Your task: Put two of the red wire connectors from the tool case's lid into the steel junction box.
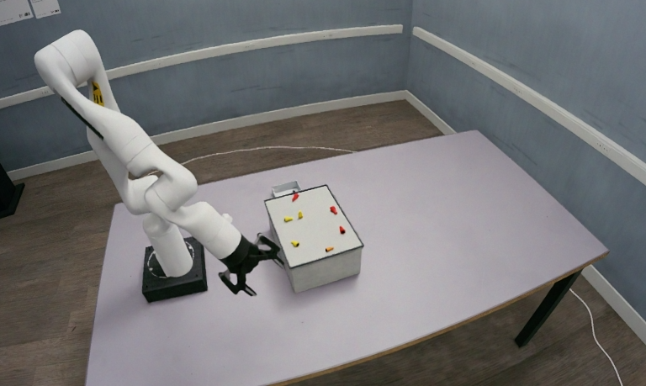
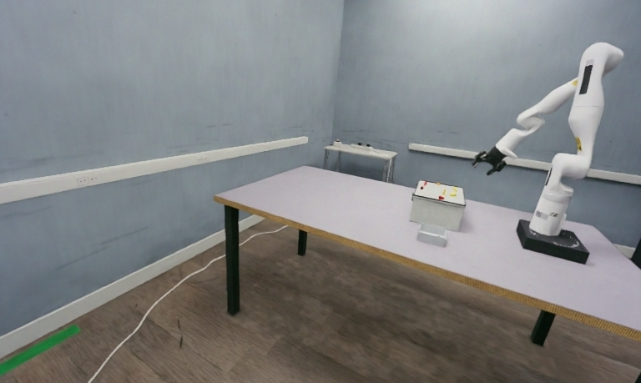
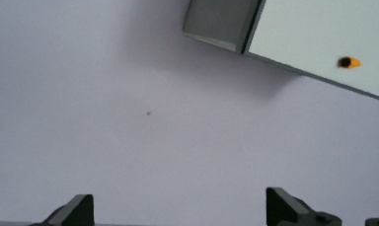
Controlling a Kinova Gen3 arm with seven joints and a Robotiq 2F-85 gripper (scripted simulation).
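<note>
My hand is 20 cm short of the grey tool case, 22 cm to the right of it and 13 cm above it. Also, from my hand: orange connector (20 cm ahead, 9 cm to the left, 9 cm below).
</note>
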